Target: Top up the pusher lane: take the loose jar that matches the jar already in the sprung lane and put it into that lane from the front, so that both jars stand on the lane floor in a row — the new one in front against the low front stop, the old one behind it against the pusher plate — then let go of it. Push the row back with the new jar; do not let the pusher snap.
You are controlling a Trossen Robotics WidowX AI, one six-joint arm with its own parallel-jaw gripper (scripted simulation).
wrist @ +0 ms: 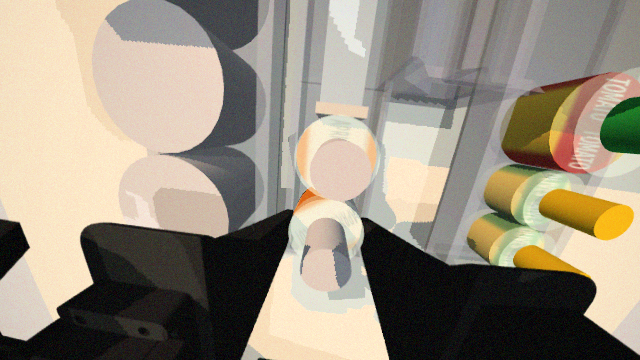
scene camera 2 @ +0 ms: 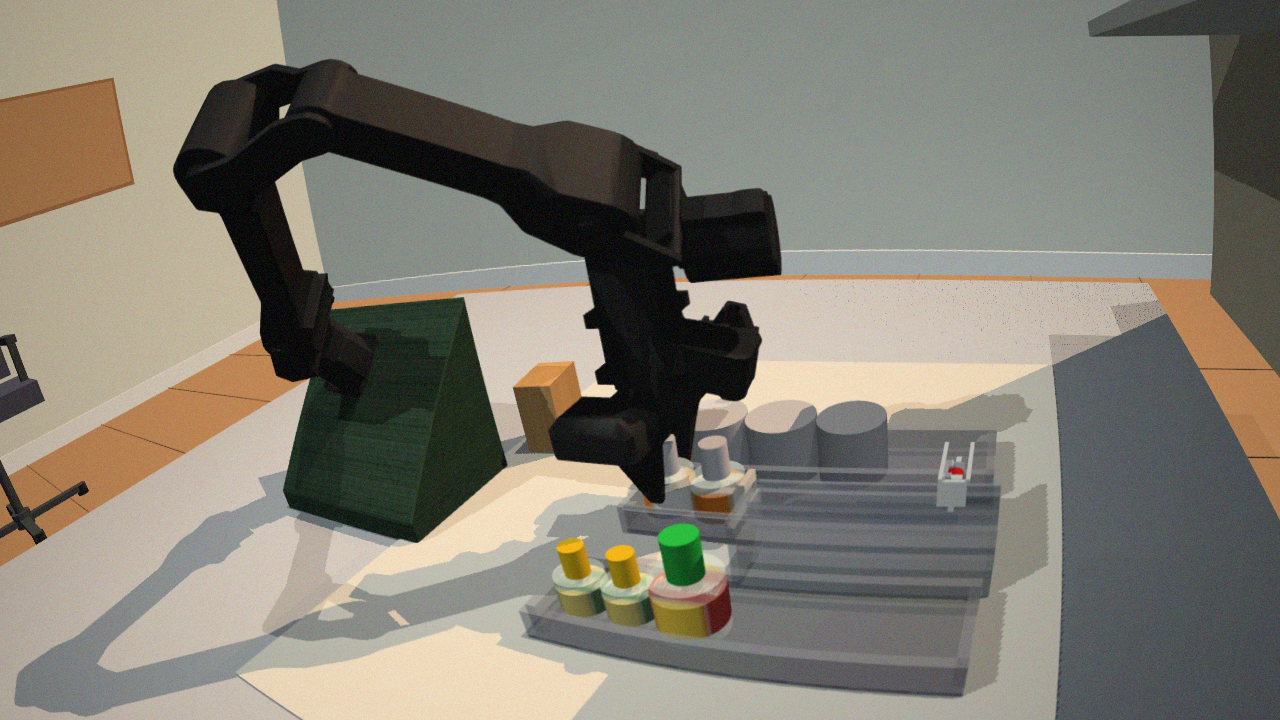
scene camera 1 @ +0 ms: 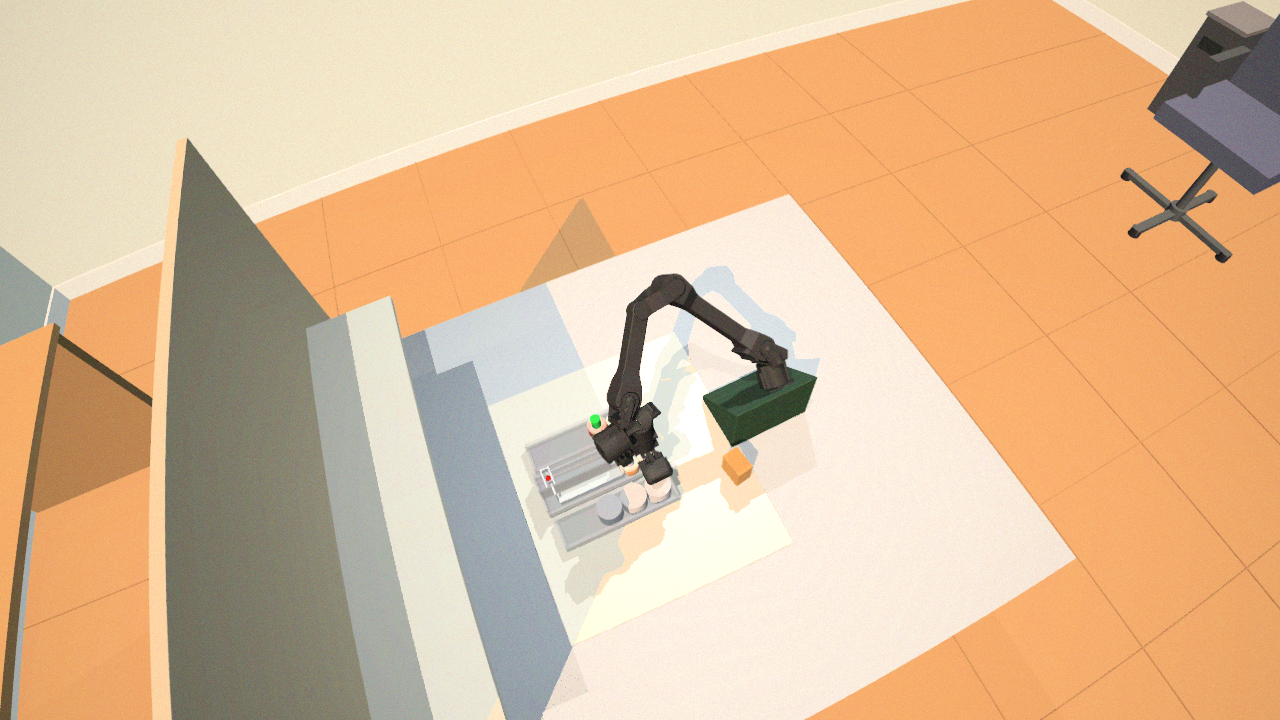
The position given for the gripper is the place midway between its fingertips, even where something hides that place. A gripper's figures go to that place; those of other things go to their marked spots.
The gripper (wrist: 326,220): 11 cm from the lens. A sprung lane (wrist: 447,62) is 11 cm from the lens.
